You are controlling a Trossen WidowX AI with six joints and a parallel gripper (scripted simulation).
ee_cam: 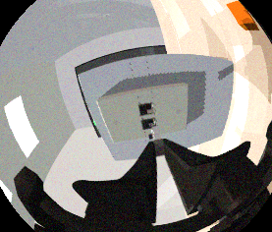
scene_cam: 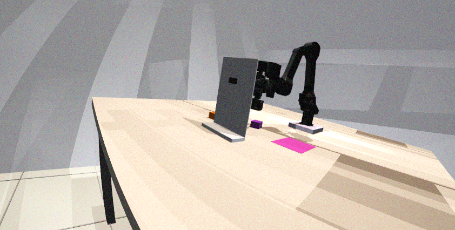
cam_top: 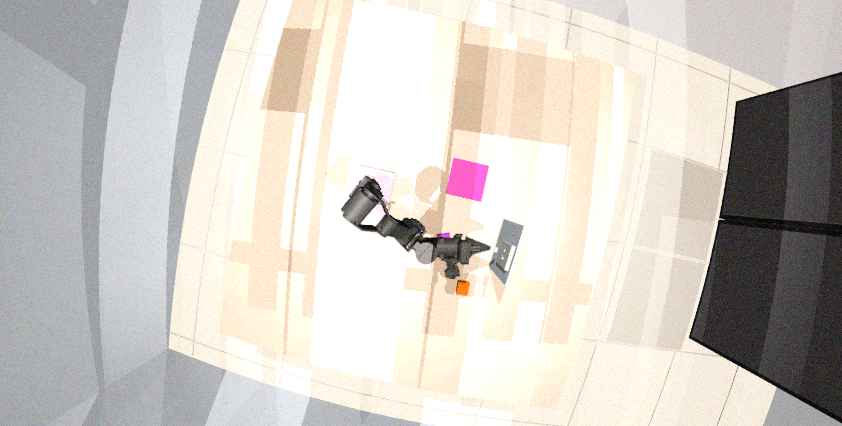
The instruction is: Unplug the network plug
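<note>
Right now the magenta marked square is 19 cm to the left of my gripper tip, 17 cm below it and 6 cm behind it. The rest, counted from my gripper tip: grey upright panel: 6 cm below, 6 cm ahead, 1 cm to the right; network plug: 1 cm ahead.
</note>
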